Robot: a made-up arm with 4 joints.
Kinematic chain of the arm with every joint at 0, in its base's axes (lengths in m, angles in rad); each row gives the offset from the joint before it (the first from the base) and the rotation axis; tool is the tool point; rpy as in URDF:
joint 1: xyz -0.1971 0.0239 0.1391 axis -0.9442 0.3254 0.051
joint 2: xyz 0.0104 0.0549 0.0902 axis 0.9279 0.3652 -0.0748
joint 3: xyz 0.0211 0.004 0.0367 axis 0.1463 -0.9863 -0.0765
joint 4: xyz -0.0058 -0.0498 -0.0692 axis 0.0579 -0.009 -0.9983
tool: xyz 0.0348 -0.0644 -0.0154 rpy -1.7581 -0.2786 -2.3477
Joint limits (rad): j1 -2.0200..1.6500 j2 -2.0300..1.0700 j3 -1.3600..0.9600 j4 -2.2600..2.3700
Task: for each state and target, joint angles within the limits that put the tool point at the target. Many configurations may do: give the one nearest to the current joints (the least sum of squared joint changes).
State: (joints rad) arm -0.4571 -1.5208 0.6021 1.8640
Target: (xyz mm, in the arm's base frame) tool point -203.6 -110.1 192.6
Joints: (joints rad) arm -1.0117 -1.4670 0.5149 1.7363
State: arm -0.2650 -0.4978 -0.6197 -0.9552
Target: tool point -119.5 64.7 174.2
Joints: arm 0.0732 -0.1373 -0.1775 -1.6157
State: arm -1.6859 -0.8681 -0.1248 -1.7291
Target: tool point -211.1 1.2 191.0
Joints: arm -1.2328 -0.5366 -0.6979 -2.1958
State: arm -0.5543 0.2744 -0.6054 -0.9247
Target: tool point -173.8 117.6 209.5
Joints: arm -0.2379 1.0700 -0.3861 -1.7945
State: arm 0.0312 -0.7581 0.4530 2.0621
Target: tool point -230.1 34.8 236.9
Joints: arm 0.3947 -0.9464 -0.1586 1.9735
